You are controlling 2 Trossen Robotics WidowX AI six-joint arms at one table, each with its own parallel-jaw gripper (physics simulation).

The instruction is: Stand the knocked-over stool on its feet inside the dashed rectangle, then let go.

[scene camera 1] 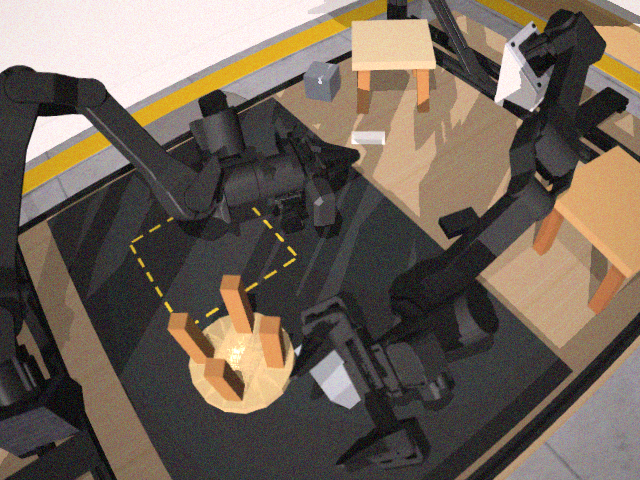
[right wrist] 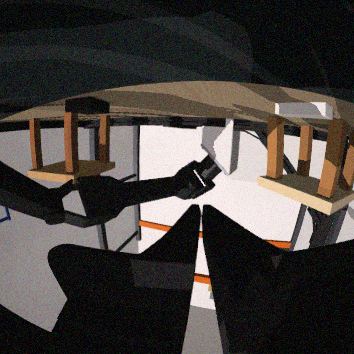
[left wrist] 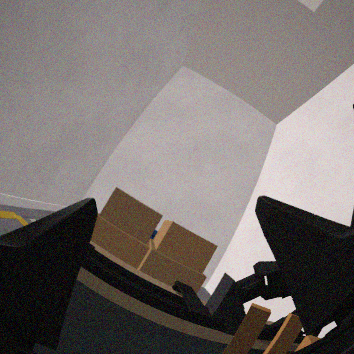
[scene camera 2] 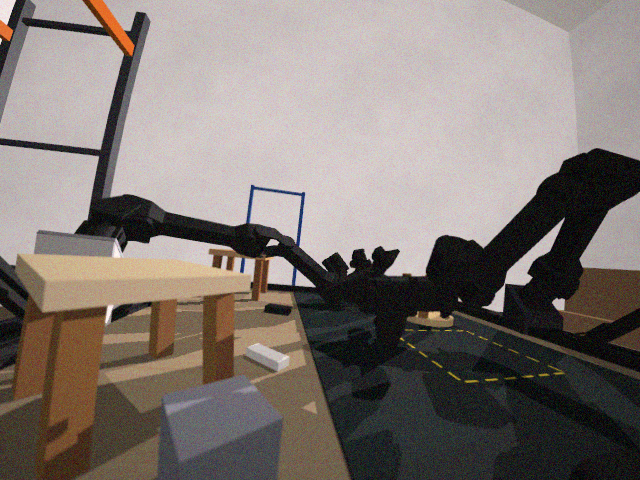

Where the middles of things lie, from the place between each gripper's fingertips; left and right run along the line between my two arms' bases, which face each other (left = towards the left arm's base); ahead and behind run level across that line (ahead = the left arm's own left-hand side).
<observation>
I see my left gripper 360 mm to the right of the black block (scene camera 1: pixel 457 223), 150 mm above it and 140 mm past it. Also, from my left hand: white block (scene camera 2: pixel 277 361) 380 mm to the left, 370 mm behind, 150 mm below.
I see my right gripper 9 cm to the right of the white block, 8 cm past it and 7 cm above it. Round my right hand: black block (15 cm ahead, 7 cm below, 6 cm to the left).
</observation>
